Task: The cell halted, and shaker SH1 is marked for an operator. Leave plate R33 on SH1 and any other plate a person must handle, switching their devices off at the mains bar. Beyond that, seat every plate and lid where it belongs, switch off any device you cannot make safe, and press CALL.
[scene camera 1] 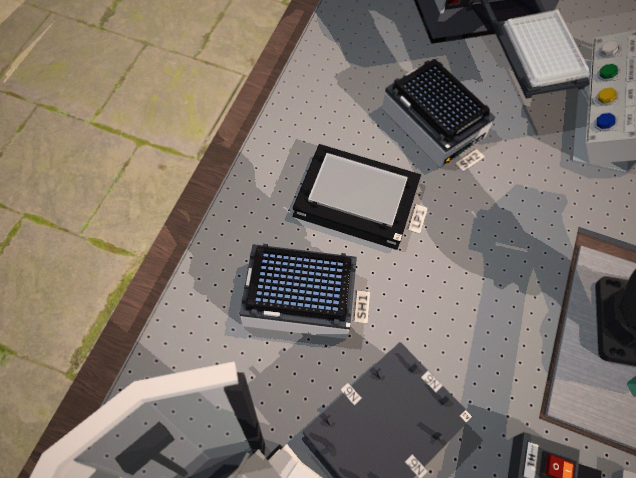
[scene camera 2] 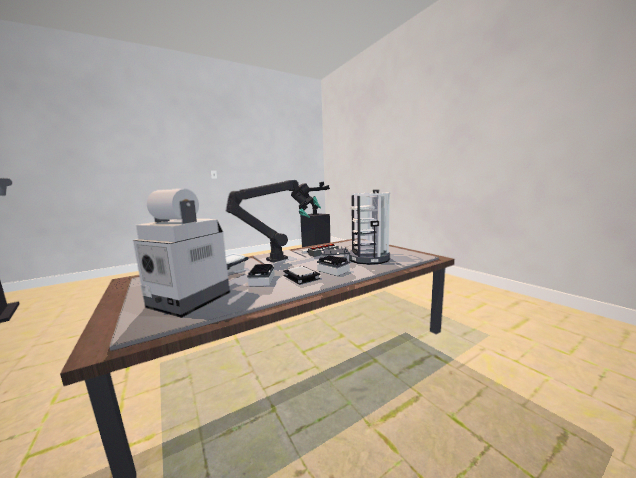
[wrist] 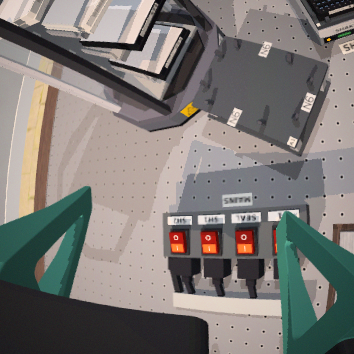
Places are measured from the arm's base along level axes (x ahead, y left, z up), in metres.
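Where they show: gripper, fingertip midpoint: [scene camera 1: 635, 426] [scene camera 2: 315, 212] [wrist: 188, 209]; arm's base, origin of the base link: [scene camera 1: 628, 323] [scene camera 2: 277, 259].
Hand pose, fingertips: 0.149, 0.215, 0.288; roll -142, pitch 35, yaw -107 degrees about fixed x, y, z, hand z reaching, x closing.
Note:
Things, the pixels of their top centre, and the offset from my fingertips, as dx, dy, dz. "pt": a spot on its surface instead.
- mains bar, middle of its top: [wrist: 225, 267] [scene camera 2: 320, 244] -0.057, +0.082, -0.231
- SH2 switch, middle of its top: [wrist: 175, 241] -0.015, +0.153, -0.231
- SH1 switch, middle of its top: [wrist: 207, 242] -0.021, +0.103, -0.231
- SEAL switch, middle of its top: [wrist: 243, 241] -0.027, +0.053, -0.231
- shaker SH1, surface spot: [scene camera 1: 295, 322] pt +0.302, -0.110, -0.234
- SH2, surface spot: [scene camera 1: 415, 128] pt +0.181, -0.461, -0.252
- grey flat piece, middle of its top: [scene camera 1: 358, 187] [scene camera 2: 301, 270] +0.252, -0.334, -0.248
- LP1, surface spot: [scene camera 1: 347, 229] pt +0.258, -0.280, -0.279
- blue CALL button, surface spot: [scene camera 1: 606, 120] pt -0.096, -0.503, -0.214
- dark N6 platform, middle of its top: [scene camera 1: 390, 421] [wrist: 252, 78] [scene camera 2: 334, 248] +0.171, -0.006, -0.208
- storage tower, surface spot: [scene camera 2: 371, 256] pt +0.381, +0.076, -0.239
- white plate, middle of its top: [scene camera 1: 548, 42] [scene camera 2: 230, 256] +0.010, -0.590, -0.164
- sealer, middle of its top: [scene camera 2: 174, 189] +0.117, -0.830, +0.172
- button box, middle of its top: [scene camera 1: 629, 78] -0.125, -0.579, -0.200
My gripper [scene camera 2: 312, 208] [wrist: 188, 209] is open and empty, high above the table. In the wrist view the mains bar [wrist: 226, 250] lies below it, its right end behind a finger. The SH2 switch [wrist: 178, 242], SH1 switch [wrist: 210, 242] and SEAL switch [wrist: 245, 242] each show a red O half and a bright orange I half. A black plate [scene camera 1: 300, 281] sits on shaker SH1 [scene camera 1: 295, 324]. Another black plate [scene camera 1: 442, 97] sits on SH2 [scene camera 1: 415, 128]. A grey flat piece [scene camera 1: 358, 188] lies on LP1 [scene camera 1: 347, 229]. The blue CALL button [scene camera 1: 606, 120] is at the right. Plate name R33 is not readable.
A dark N6 platform [scene camera 1: 385, 411] [wrist: 265, 90] with upright pegs stands beside the storage tower [scene camera 2: 371, 256], which holds plates. A white plate [scene camera 1: 547, 48] rests on the carrier of the sealer [scene camera 2: 179, 267]. The button box [scene camera 1: 606, 146] stands near it.

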